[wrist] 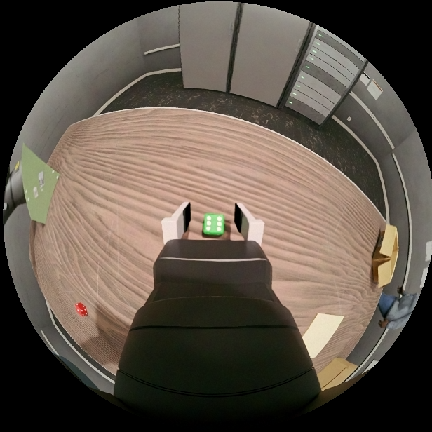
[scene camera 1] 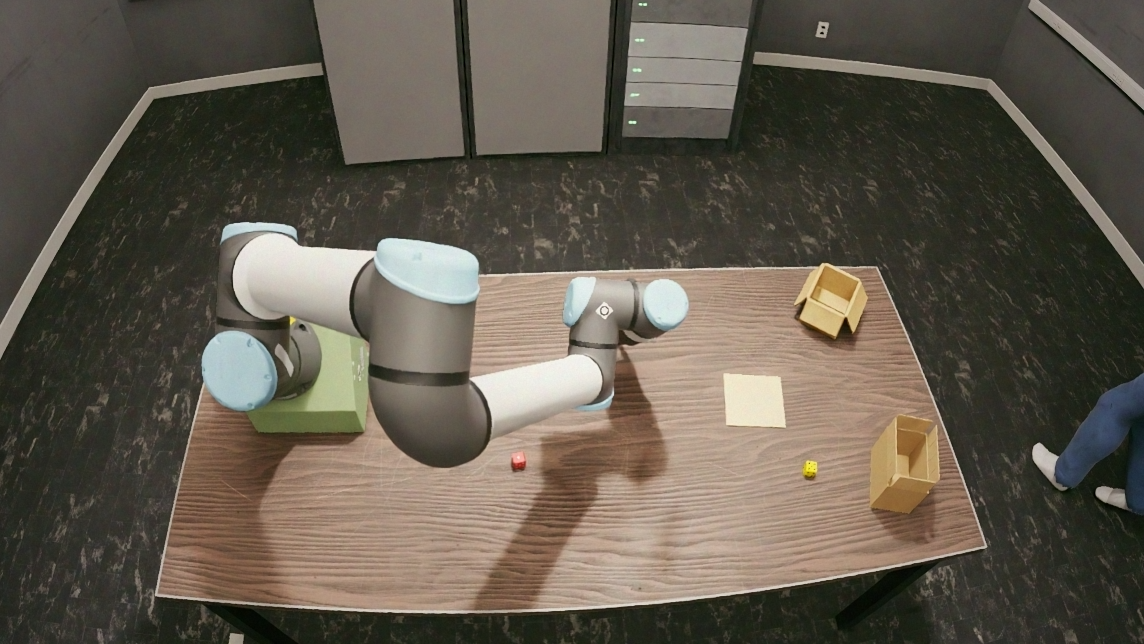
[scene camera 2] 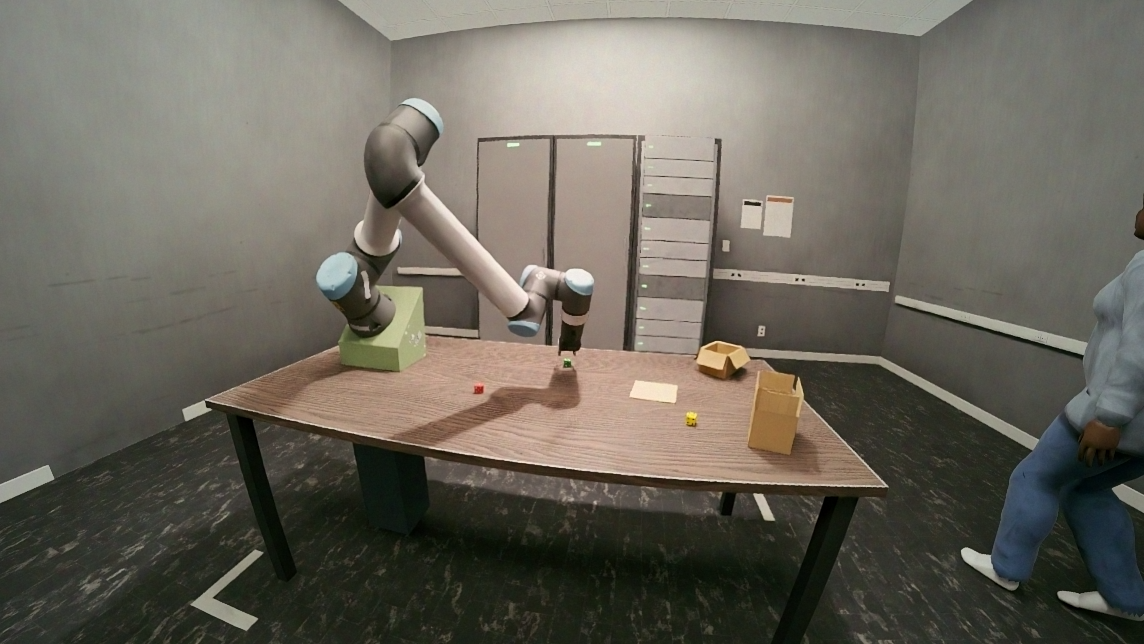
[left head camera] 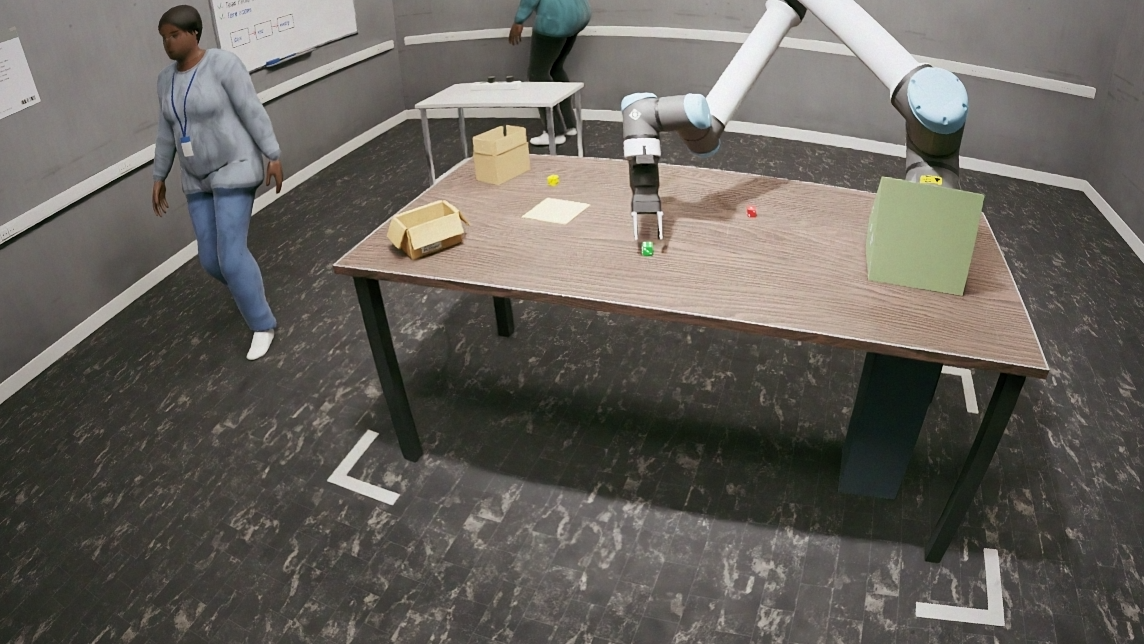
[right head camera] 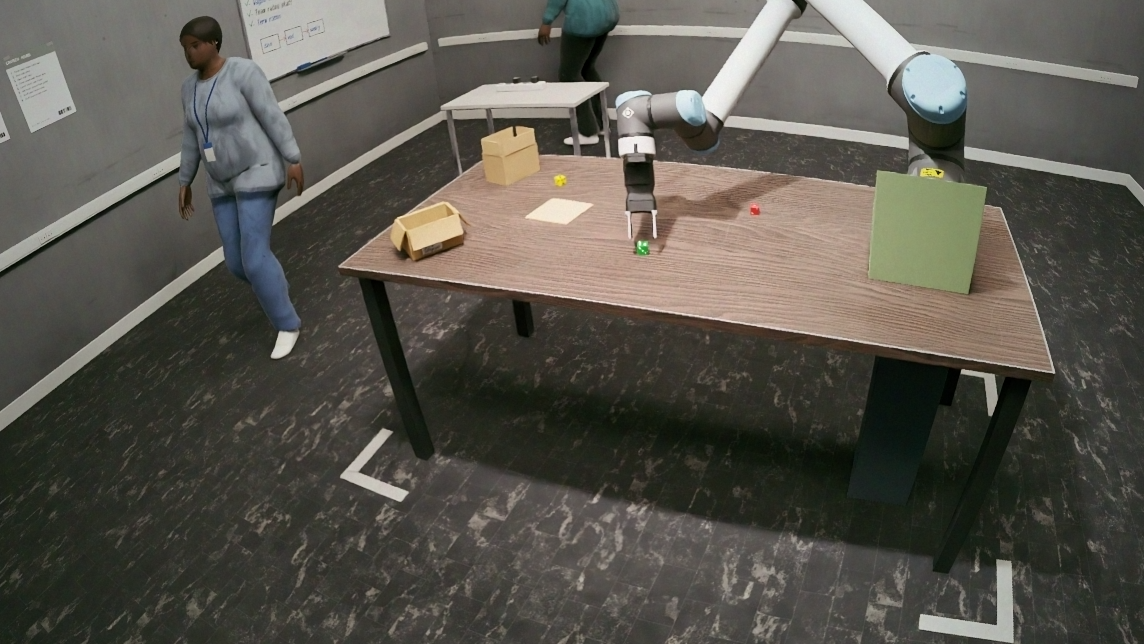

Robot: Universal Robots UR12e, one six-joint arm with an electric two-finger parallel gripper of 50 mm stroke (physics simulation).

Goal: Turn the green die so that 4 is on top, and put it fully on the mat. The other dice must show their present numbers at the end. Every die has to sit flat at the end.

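Frame: origin at the arm's base, x ahead, y left, z up, level; millimetres.
Where they show: gripper, fingertip midpoint: point(scene camera 2: 566, 353) point(left head camera: 648, 239) point(right head camera: 642, 238); arm's base, origin of the base link: point(scene camera 2: 373, 316) point(left head camera: 932, 209) point(right head camera: 935, 204).
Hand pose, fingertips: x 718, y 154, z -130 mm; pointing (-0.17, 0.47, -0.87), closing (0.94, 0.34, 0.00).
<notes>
Each offset is from my fingertips to the top centre of the thing.
The green die {dy -9, dx +6, dz -19 mm} point(left head camera: 647, 248) point(right head camera: 642, 248) point(scene camera 2: 566, 363) point(wrist: 214, 228) lies flat on the table, off the mat; in the wrist view its upper face shows 6. The arm hides it in scene camera 1. My gripper point(left head camera: 649, 236) point(right head camera: 642, 235) point(scene camera 2: 567, 352) point(wrist: 212, 211) is open and empty, pointing down just above the die, with a finger to each side of it in the wrist view. The pale yellow mat {dy -187, dx +320, dz -40 mm} point(left head camera: 556, 210) point(right head camera: 559, 210) point(scene camera 1: 754, 400) point(scene camera 2: 654, 391) point(wrist: 322, 332) lies apart from the die. The red die {dy -316, dx -214, dz -19 mm} point(left head camera: 751, 212) point(scene camera 1: 518, 460) point(wrist: 81, 309) and yellow die {dy -382, dx +412, dz -19 mm} point(left head camera: 553, 180) point(scene camera 1: 810, 469) point(scene camera 2: 690, 419) lie on the table.
A low open carton {dy +70, dx +586, dz +46 mm} point(left head camera: 426, 232) point(scene camera 1: 832, 300) and a taller carton {dy -431, dx +611, dz +107 mm} point(left head camera: 501, 160) point(scene camera 2: 774, 416) stand at the table end beyond the mat. The green base block point(left head camera: 924, 236) point(scene camera 2: 384, 352) stands at the other end. A person point(left head camera: 216, 160) stands beside the table.
</notes>
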